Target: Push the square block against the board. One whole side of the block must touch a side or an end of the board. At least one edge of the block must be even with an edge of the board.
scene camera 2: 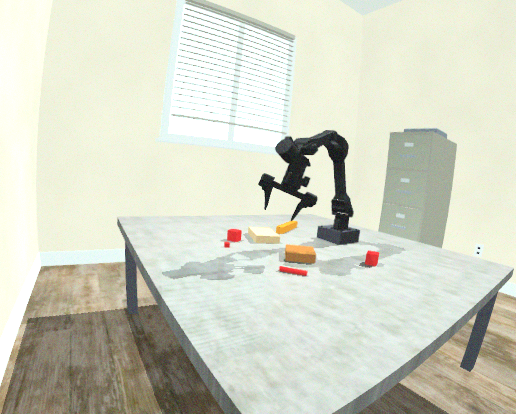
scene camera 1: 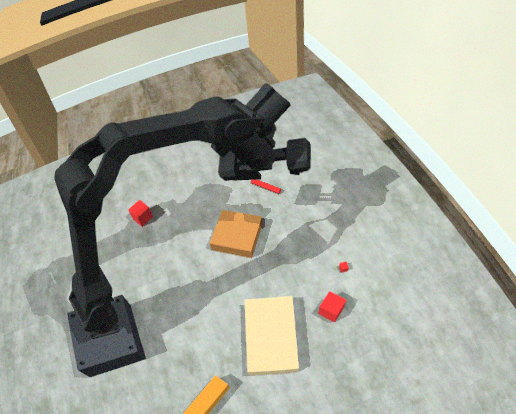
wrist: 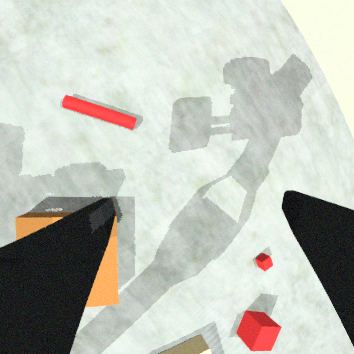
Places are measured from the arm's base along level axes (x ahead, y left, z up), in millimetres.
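Pixels of known places: gripper, between the fingertips: (scene camera 2: 278,215) (scene camera 1: 279,175) (wrist: 198,202); arm's base, origin of its link: (scene camera 2: 340,228) (scene camera 1: 102,322).
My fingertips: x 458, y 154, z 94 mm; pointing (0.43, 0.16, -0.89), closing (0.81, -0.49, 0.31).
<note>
For each thing: its top centre in the pictures, then the offset to it from my fingertips.
- flat orange square block, centre of its top: (wrist: 67,264) (scene camera 1: 236,229) (scene camera 2: 300,249) 116 mm back, 14 mm right, 120 mm down
- cream rectangular board, centre of its top: (scene camera 1: 270,333) (scene camera 2: 263,231) 131 mm back, 279 mm right, 120 mm down
- tiny red cube, centre of its top: (wrist: 267,263) (scene camera 1: 344,265) (scene camera 2: 227,242) 75 mm ahead, 187 mm right, 134 mm down
- red rod, centre of its top: (wrist: 99,110) (scene camera 1: 265,184) (scene camera 2: 293,268) 1 mm back, 102 mm left, 136 mm down
- yellow-orange bar, centre of its top: (scene camera 2: 287,223) 344 mm back, 401 mm right, 119 mm down
The flat orange square block (scene camera 1: 235,237) (scene camera 2: 300,255) (wrist: 107,280) lies on the table, apart from the board. The cream rectangular board (scene camera 1: 271,335) (scene camera 2: 263,235) lies flat nearer the bottom of the scene camera 1 view; a corner of the board (wrist: 192,345) shows at the bottom of the wrist view. My gripper (scene camera 1: 271,173) (scene camera 2: 279,214) (wrist: 198,202) is open and empty, raised well above the table. In the wrist view its left finger covers part of the block.
A red cube (scene camera 1: 332,306) (scene camera 2: 234,235) (wrist: 257,331) and a tiny red cube (scene camera 1: 343,267) (scene camera 2: 227,244) (wrist: 264,261) lie beside the board. Another red cube (scene camera 1: 141,213) (scene camera 2: 372,258), a red rod (scene camera 1: 265,186) (scene camera 2: 293,271) (wrist: 100,112) and a yellow-orange bar (scene camera 1: 207,397) (scene camera 2: 286,227) also lie on the table.
</note>
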